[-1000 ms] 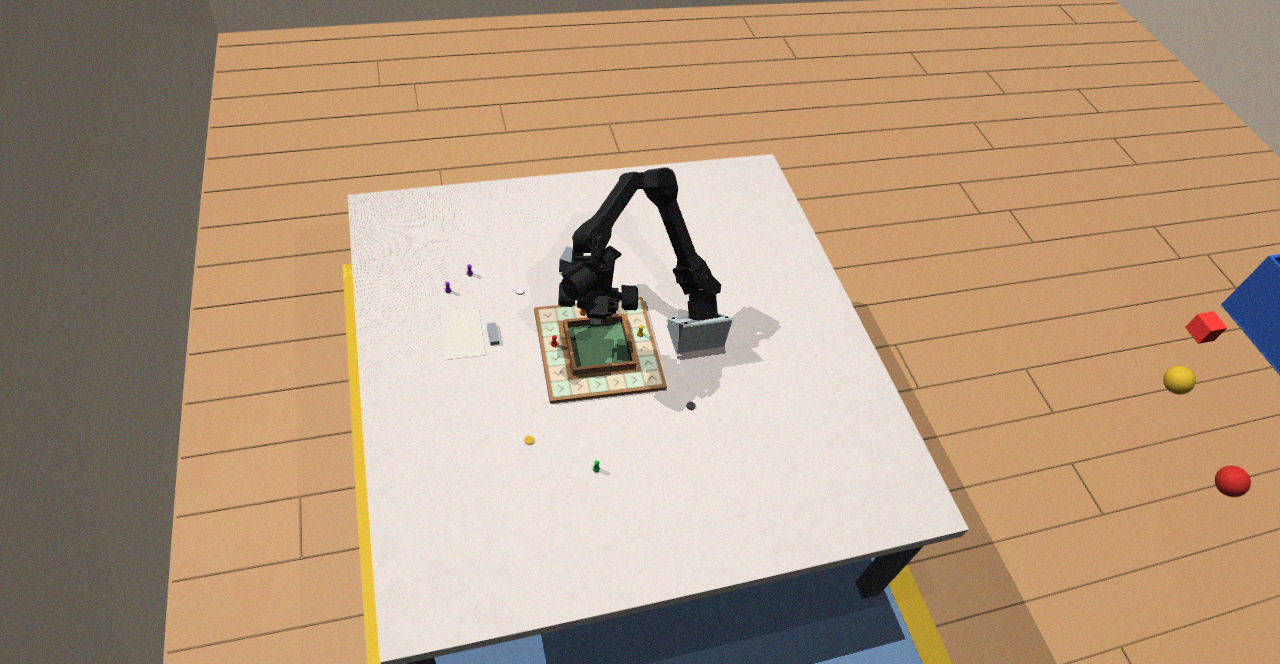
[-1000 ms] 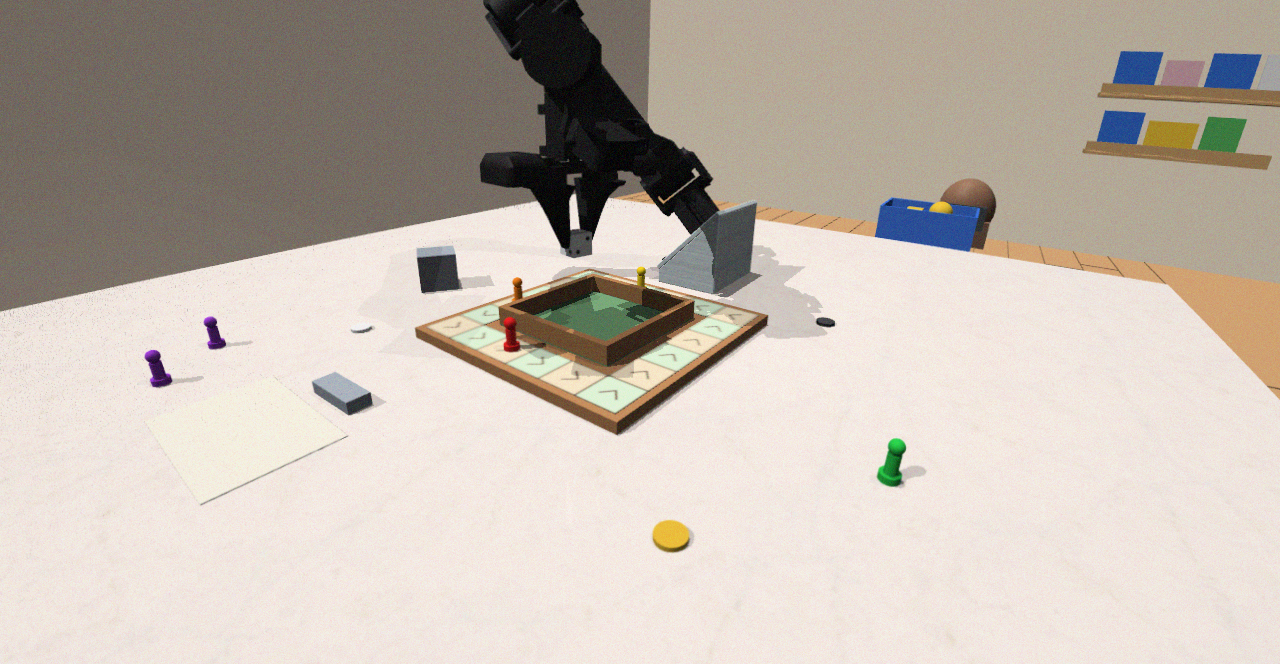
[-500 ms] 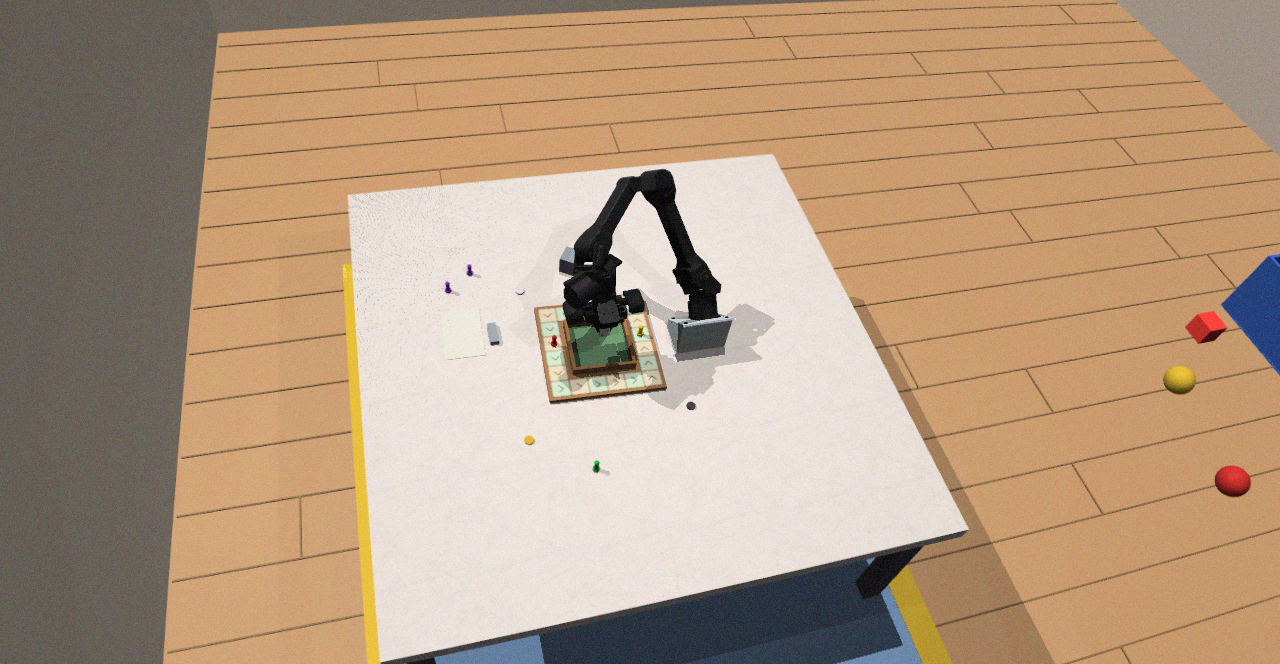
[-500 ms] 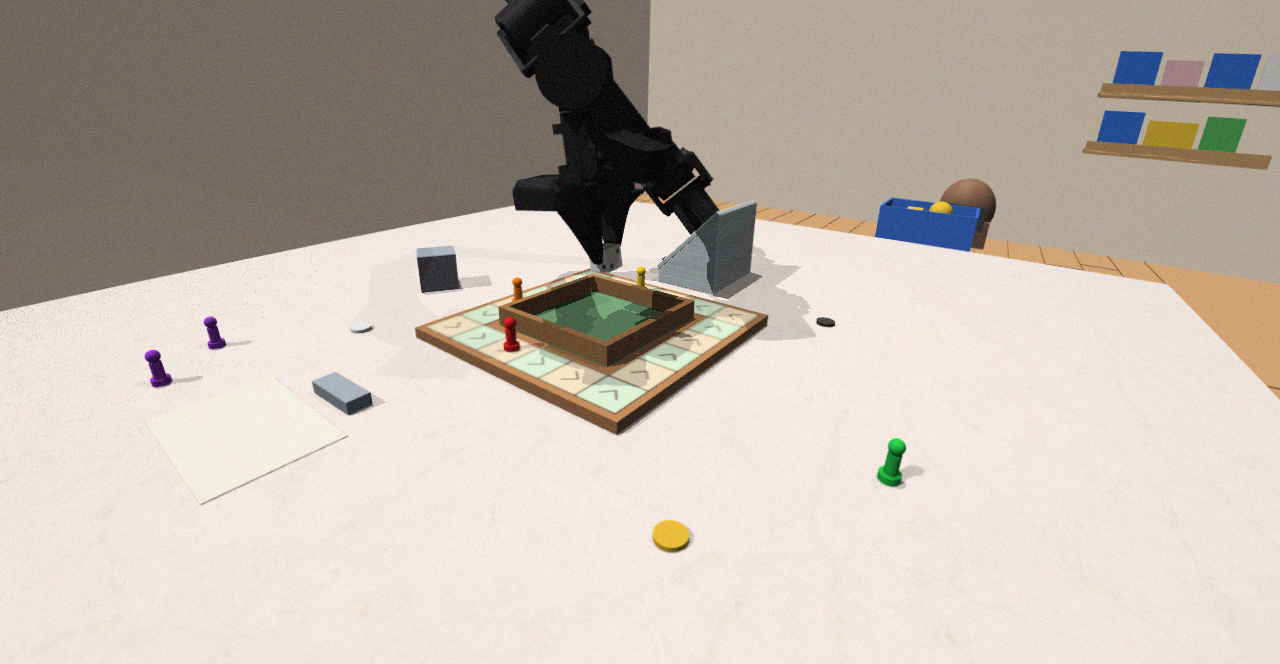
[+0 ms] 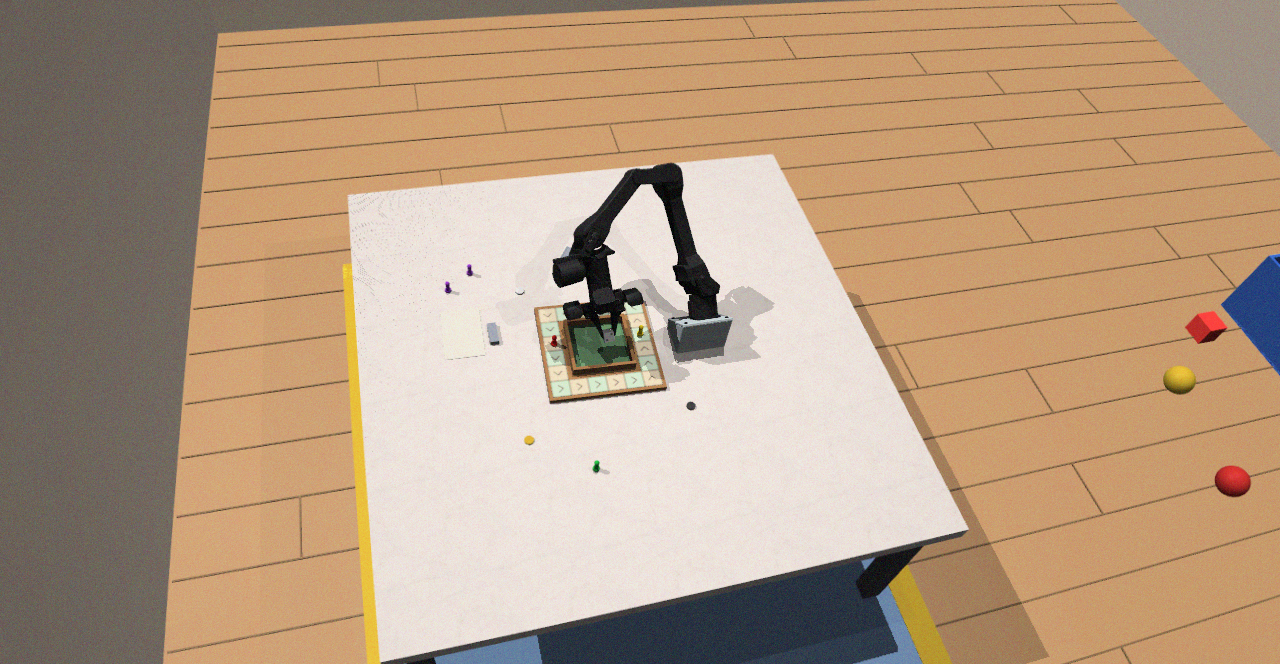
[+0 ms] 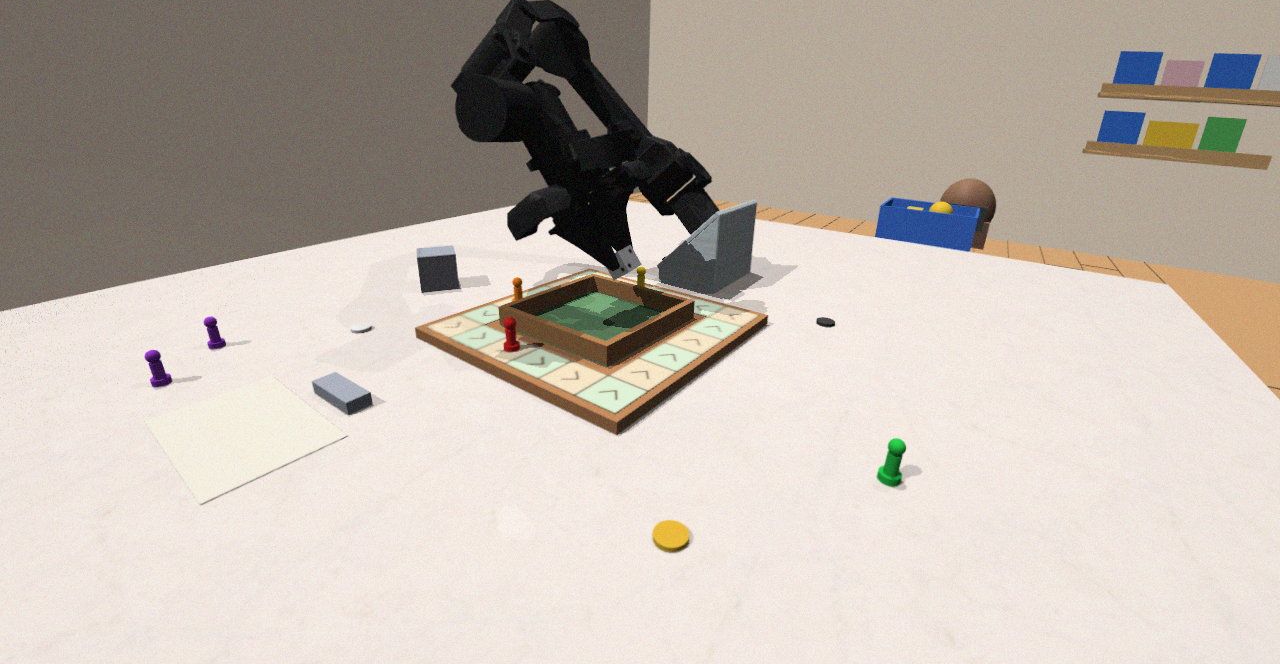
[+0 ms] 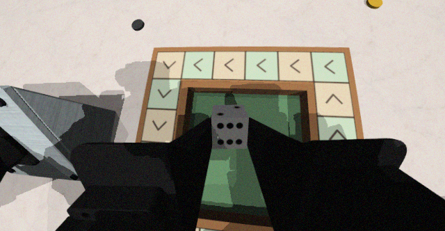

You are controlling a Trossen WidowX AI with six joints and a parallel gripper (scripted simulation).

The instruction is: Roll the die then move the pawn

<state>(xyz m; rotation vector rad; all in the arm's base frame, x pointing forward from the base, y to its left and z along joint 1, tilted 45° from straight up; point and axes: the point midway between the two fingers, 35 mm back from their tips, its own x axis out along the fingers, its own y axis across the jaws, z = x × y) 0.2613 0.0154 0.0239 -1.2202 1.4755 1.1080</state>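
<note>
The red pawn is 120 mm ahead of my gripper tip, 50 mm to the right of it and 50 mm below it. Also, from my gripper tip: yellow pawn: 100 mm behind, 50 mm below, 40 mm to the right; then green tray: 70 mm below, 20 mm to the right, 10 mm ahead; then orange pawn: 140 mm to the right, 50 mm below, 20 mm ahead.
</note>
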